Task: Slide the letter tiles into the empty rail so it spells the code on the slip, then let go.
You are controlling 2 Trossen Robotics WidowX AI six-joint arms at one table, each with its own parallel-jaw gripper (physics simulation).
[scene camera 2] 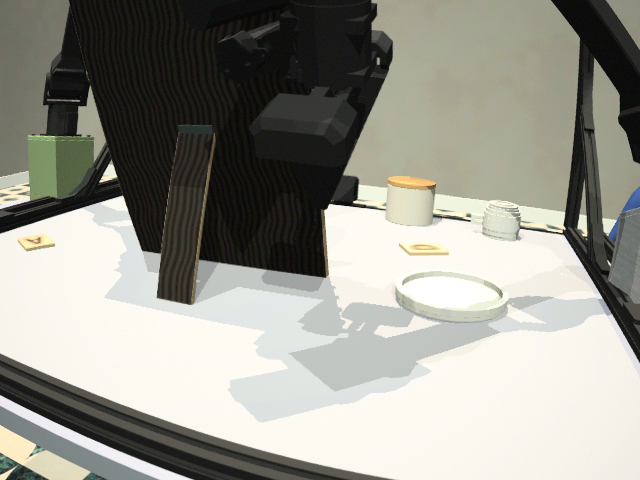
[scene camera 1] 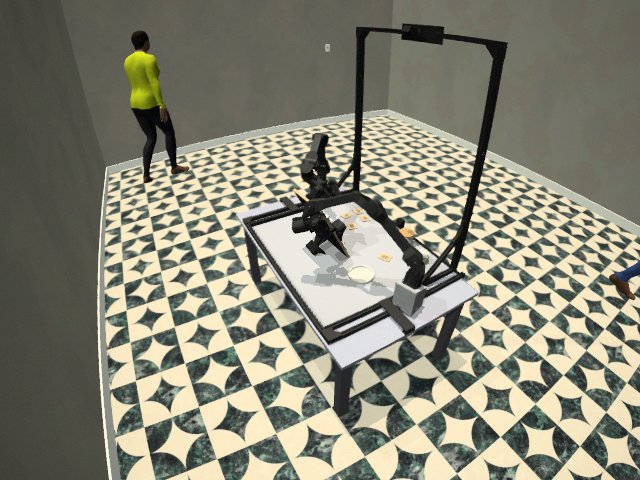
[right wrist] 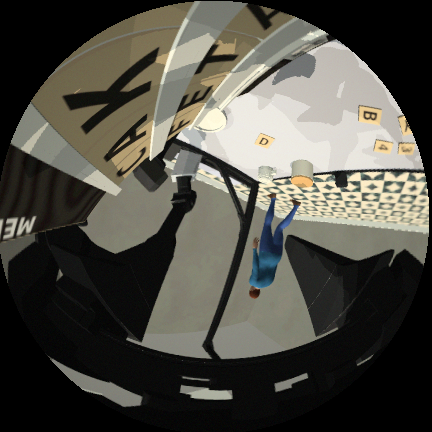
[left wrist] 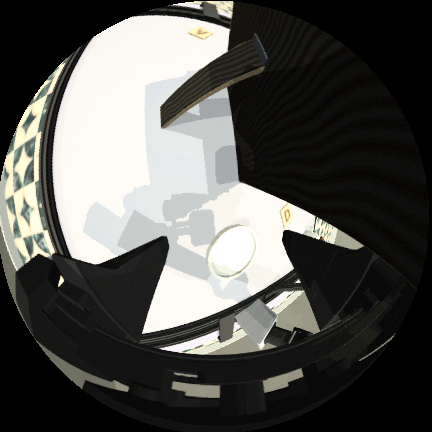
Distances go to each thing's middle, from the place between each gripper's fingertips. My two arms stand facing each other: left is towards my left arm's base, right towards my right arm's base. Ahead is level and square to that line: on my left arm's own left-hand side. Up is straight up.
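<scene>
My right hand is 30 mm to the left of the dark board (scene camera 2: 152, 77), 70 mm short of it and 130 mm above it, while the dark board is 10 mm behind my left hand, 150 mm to the right of it and 30 mm above it. The pale rail (right wrist: 289, 42) is 40 mm ahead of my right hand, 30 mm to the right of it and 160 mm below it. Counted from my left hand, the pale rail is 40 mm behind and 160 mm to the right. I see the prop (scene camera 2: 187, 197) 100 mm ahead of my right hand, 20 mm to the right of it and 210 mm below it; from my left hand, the prop is 20 mm ahead, 150 mm to the right and 50 mm below. As for the lidded jar (scene camera 2: 410, 201), it is 360 mm behind my right hand, 80 mm to the left of it and 260 mm below it. From my left hand, the lidded jar is 440 mm behind, 50 mm to the right and 100 mm below.
</scene>
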